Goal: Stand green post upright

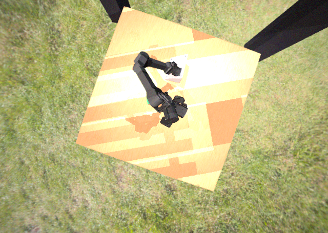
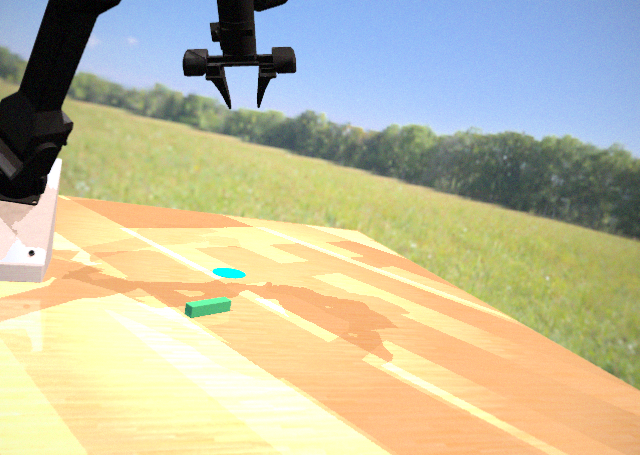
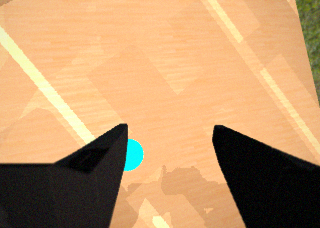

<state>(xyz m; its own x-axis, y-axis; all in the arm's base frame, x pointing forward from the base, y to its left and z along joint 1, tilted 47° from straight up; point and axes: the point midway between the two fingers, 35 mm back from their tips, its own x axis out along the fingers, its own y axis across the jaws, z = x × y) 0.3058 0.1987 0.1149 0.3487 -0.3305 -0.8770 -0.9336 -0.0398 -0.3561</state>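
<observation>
The green post is 29 cm below my gripper tip, 24 cm to the right of it and 6 cm behind it. Also, from my gripper tip: cyan circle (30 cm below, 4 cm to the right, 1 cm ahead).
</observation>
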